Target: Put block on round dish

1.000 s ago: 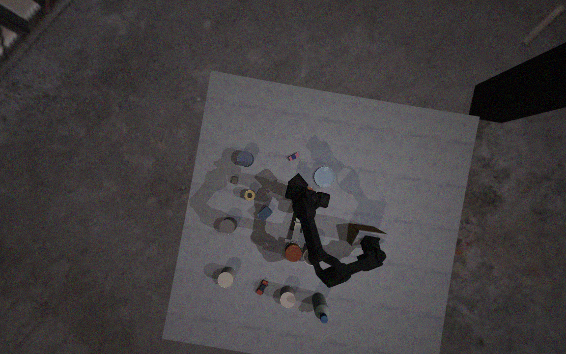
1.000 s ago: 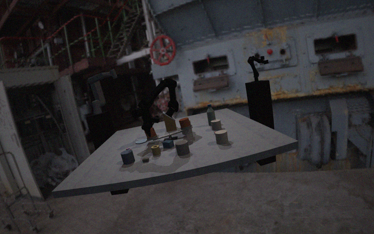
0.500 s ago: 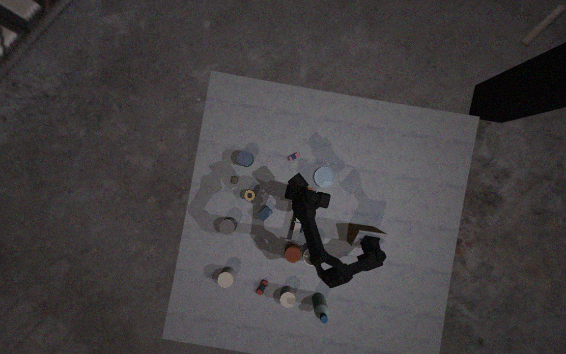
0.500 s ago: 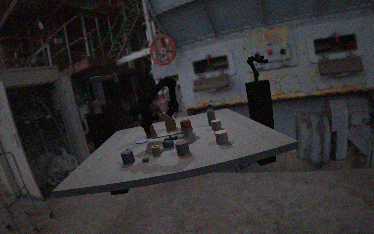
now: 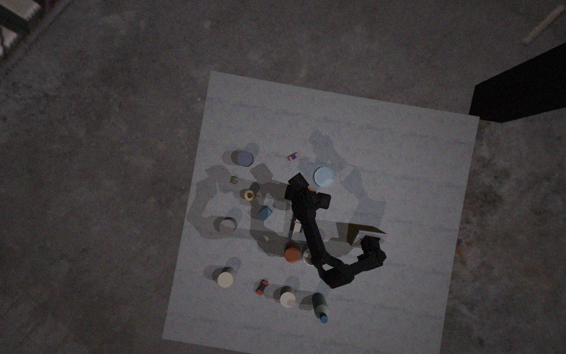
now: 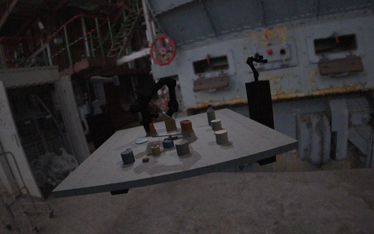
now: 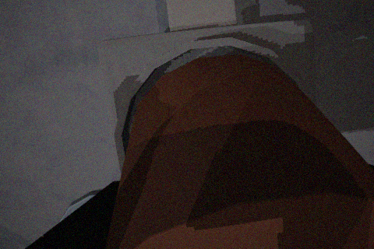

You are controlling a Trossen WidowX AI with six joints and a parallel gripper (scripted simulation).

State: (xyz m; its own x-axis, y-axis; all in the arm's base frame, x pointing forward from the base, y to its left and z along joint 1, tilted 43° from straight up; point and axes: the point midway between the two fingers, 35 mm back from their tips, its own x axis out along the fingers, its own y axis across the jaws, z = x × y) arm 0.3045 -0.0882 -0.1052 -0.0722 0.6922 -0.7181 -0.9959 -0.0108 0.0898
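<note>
Right now the grey block is 2 cm below my gripper tip and 1 cm to the left of it. Round my gripper tip: beam (13 cm to the left, 5 cm below, 1 cm ahead); then balance (13 cm to the left, 7 cm below, 1 cm ahead); then dish (10 cm to the right, 9 cm below, 8 cm behind).
</note>
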